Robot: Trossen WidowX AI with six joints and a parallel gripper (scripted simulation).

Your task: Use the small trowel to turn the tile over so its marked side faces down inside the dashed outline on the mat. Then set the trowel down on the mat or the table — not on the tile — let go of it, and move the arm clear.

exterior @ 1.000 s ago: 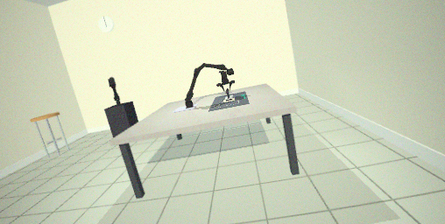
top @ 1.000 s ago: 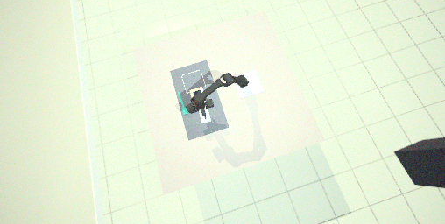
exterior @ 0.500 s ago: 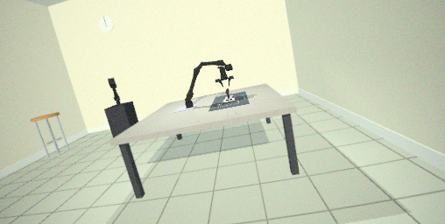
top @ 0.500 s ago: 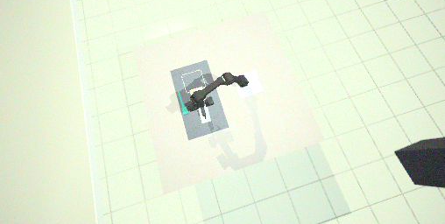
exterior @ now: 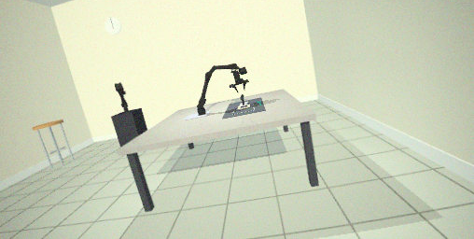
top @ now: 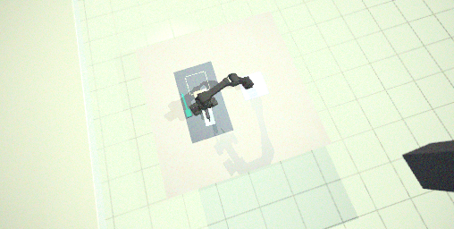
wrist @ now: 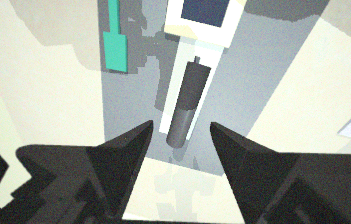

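Now: gripper tip 140 mm above the grey mat and 130 mm to the left of it. From my gripper tip the other things lie so: teal trowel: 140 mm ahead, 110 mm to the right, 110 mm below; then tile: 160 mm to the right, 110 mm below.
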